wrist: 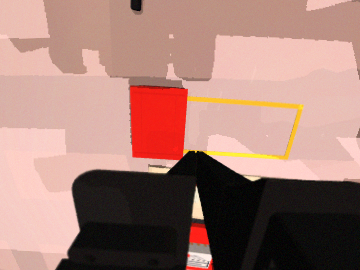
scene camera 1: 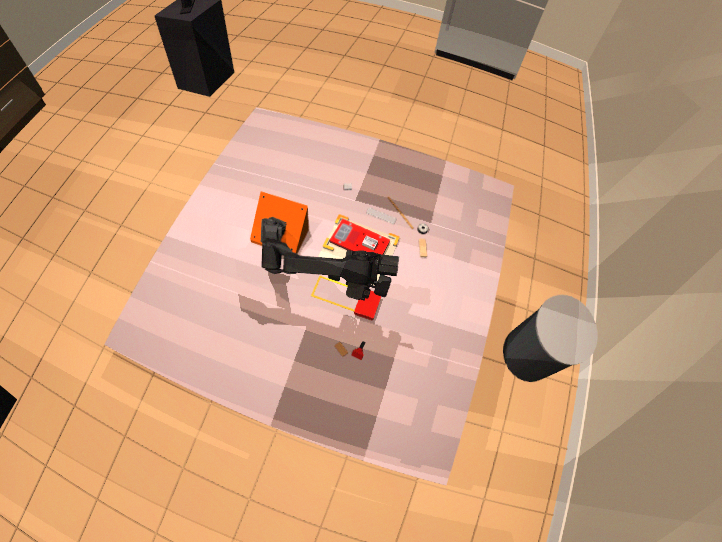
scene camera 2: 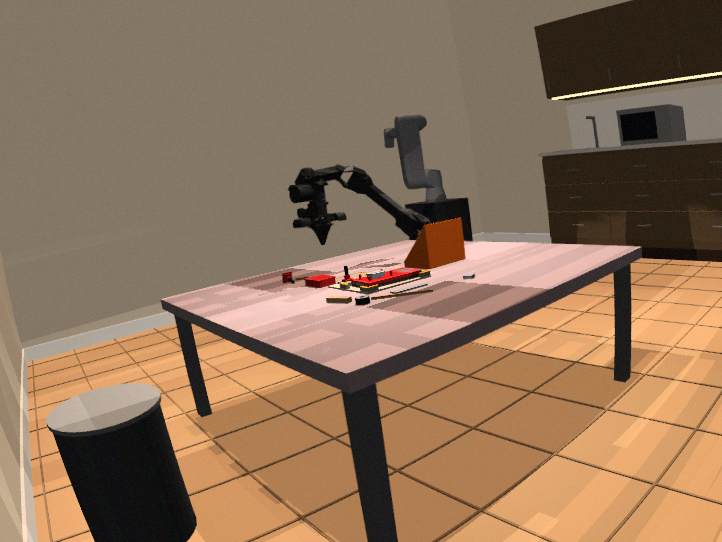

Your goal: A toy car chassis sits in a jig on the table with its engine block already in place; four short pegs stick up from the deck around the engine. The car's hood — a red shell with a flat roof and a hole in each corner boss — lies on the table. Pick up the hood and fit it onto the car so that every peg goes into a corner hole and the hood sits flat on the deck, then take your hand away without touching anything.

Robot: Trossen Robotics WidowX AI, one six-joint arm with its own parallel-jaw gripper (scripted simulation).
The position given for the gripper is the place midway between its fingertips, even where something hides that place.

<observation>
The gripper shows in the wrist view [194,157], in scene camera 1 [358,289] and in scene camera 2 [323,244].
</observation>
